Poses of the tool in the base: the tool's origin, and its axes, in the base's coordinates. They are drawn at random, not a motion.
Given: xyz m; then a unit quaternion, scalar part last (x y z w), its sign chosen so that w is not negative.
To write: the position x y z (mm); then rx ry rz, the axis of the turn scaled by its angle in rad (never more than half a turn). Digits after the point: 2 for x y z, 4 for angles.
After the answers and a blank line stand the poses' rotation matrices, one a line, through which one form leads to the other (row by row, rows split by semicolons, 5 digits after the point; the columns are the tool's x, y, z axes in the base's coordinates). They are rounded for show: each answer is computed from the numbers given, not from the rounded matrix.
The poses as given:
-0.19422, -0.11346, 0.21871, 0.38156, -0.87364, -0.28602, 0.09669
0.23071, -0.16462, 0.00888, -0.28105, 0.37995, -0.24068, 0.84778
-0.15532, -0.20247, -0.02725, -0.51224, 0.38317, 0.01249, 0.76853
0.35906, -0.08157, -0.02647, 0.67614, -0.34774, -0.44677, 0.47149
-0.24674, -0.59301, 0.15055, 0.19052, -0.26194, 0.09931, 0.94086
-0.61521, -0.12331, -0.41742, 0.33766, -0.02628, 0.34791, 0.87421
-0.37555, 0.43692, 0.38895, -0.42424, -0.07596, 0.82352, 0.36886
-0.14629, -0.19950, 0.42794, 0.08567, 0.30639, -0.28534, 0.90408
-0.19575, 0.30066, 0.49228, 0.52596, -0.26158, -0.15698, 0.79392
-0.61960, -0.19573, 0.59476, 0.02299, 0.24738, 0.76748, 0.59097
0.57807, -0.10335, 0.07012, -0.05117, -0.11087, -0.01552, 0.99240
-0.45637, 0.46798, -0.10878, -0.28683, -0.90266, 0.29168, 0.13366
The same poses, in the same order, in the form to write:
-194.22, -113.46, 218.71, 1.1301, -2.5875, -0.8471
230.71, -164.62, 8.88, -0.5925, 0.8010, -0.5074
-155.32, -202.47, -27.25, -1.1117, 0.8315, 0.0271
359.06, -81.57, -26.47, 1.6558, -0.8516, -1.0941
-246.74, -593.01, 150.55, 0.3887, -0.5345, 0.2026
-615.21, -123.31, -417.42, 0.7051, -0.0549, 0.7266
-375.55, 436.92, 388.95, -1.0890, -0.1950, 2.1140
-146.29, -199.50, 427.94, 0.1770, 0.6332, -0.5897
-195.75, 300.66, 492.28, 1.1307, -0.5623, -0.3375
-619.60, -195.73, 594.76, 0.0535, 0.5756, 1.7858
578.07, -103.35, 70.12, -0.1026, -0.2223, -0.0311
-456.37, 467.98, -108.78, -0.8317, -2.6172, 0.8457

-0.69012 -0.61139 -0.38722; -0.72201 0.54521 0.42597; -0.04932 0.57355 -0.81769
0.59543 0.19452 0.77951; -0.62165 0.72617 0.29364; -0.50894 -0.65942 0.55330
0.70605 -0.41175 0.57616; -0.37335 0.47491 0.79691; -0.60175 -0.77777 0.18158
0.35894 -0.04895 -0.93207; -0.89154 -0.31354 -0.32687; -0.27625 0.94831 -0.15618
0.84305 -0.28669 -0.45506; 0.08706 0.90768 -0.41054; 0.53074 0.30648 0.79018
0.75653 -0.62605 0.18900; 0.59055 0.52988 -0.60866; 0.28090 0.57209 0.77059
-0.36792 -0.54308 -0.75478; 0.67198 -0.71634 0.18786; -0.64271 -0.43808 0.62850
0.64941 0.56844 0.50512; -0.46345 0.82248 -0.32976; -0.60290 -0.01995 0.79757
0.81387 -0.02590 -0.58047; -0.52442 0.39745 -0.75301; 0.25021 0.91726 0.30989
-0.30045 -0.89574 0.32768; 0.91849 -0.17911 0.35255; -0.25710 0.40689 0.87655
0.97493 0.04215 -0.21846; -0.01946 0.99428 0.10500; 0.22164 -0.09812 0.97018
-0.79973 0.43984 -0.40862; 0.59579 0.66531 -0.44990; 0.07397 -0.60325 -0.79412

